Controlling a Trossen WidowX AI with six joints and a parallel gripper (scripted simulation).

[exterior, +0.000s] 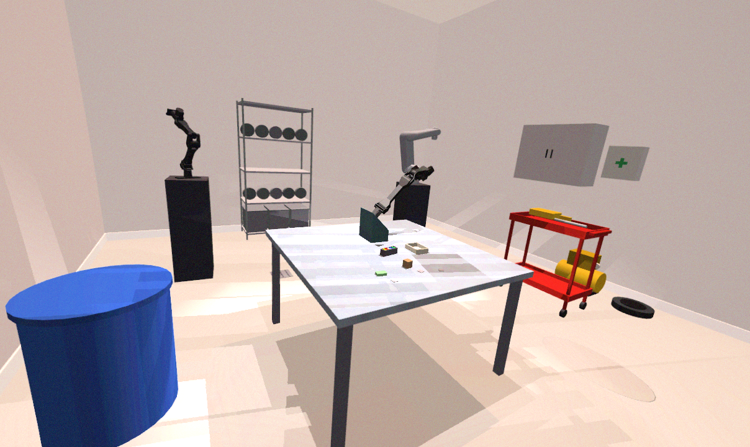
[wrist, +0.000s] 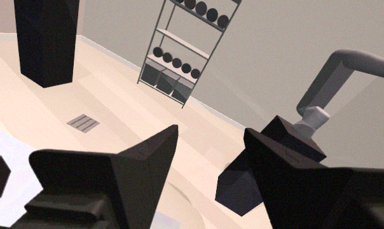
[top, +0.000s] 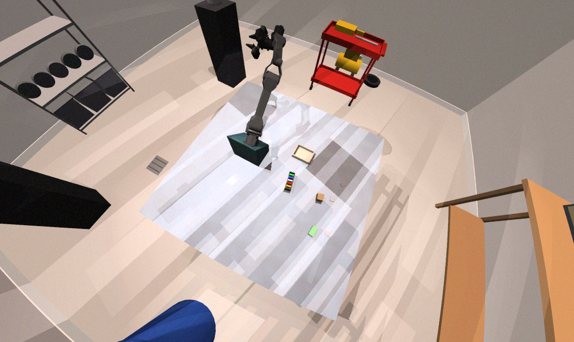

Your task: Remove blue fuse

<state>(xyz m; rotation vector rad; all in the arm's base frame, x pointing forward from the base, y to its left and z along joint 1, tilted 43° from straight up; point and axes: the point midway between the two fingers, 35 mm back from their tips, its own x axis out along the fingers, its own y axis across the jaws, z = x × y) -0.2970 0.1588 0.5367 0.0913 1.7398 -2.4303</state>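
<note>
Now: the blue fuse 64 cm ahead of my gripper tip, 48 cm to the right of it and 41 cm below it. The rest, counted from my gripper tip: red fuse: 65 cm ahead, 52 cm to the right, 41 cm below; then green fuse: 64 cm ahead, 46 cm to the right, 41 cm below; then beige tray: 62 cm ahead, 27 cm to the right, 44 cm below.
</note>
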